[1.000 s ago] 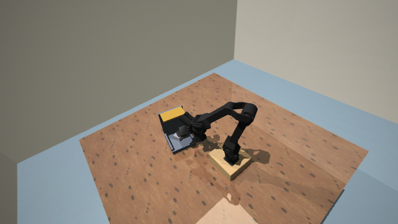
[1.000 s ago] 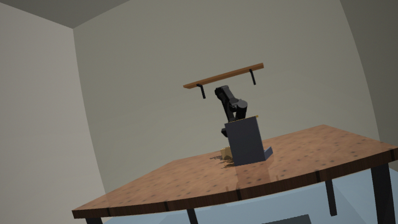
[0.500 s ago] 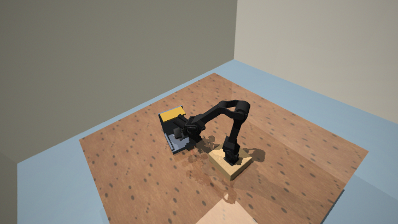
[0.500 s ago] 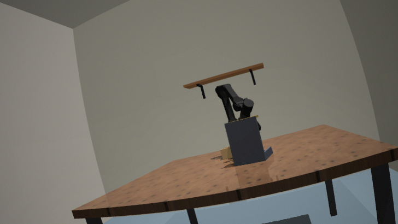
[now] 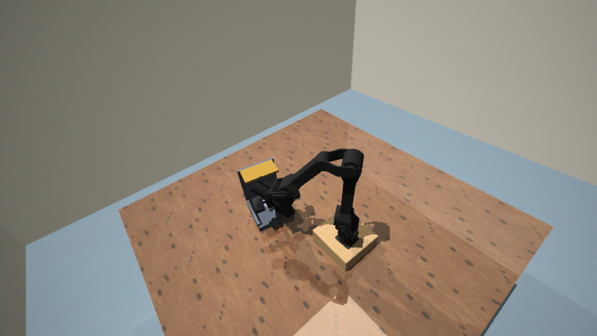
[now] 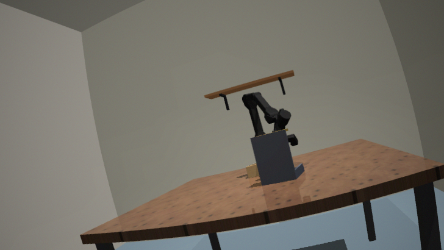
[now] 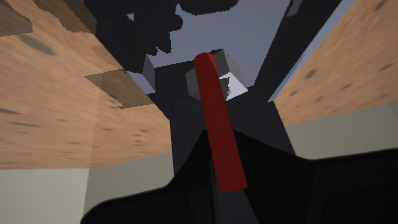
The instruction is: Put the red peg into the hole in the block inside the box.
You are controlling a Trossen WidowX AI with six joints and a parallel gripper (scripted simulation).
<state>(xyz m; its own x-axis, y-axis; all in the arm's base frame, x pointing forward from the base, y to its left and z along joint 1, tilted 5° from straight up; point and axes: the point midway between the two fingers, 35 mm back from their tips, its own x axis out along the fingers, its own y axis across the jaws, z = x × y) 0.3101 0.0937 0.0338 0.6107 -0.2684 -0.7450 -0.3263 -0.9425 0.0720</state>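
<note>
Right now my gripper tip is 110 mm short of the back wall, 10 mm to the left of it and 20 mm below it. The rest, counted from my gripper tip: red peg (20 mm behind, 10 mm to the left, 10 mm below); then yellow roof (60 mm ahead, 110 mm above).
</note>
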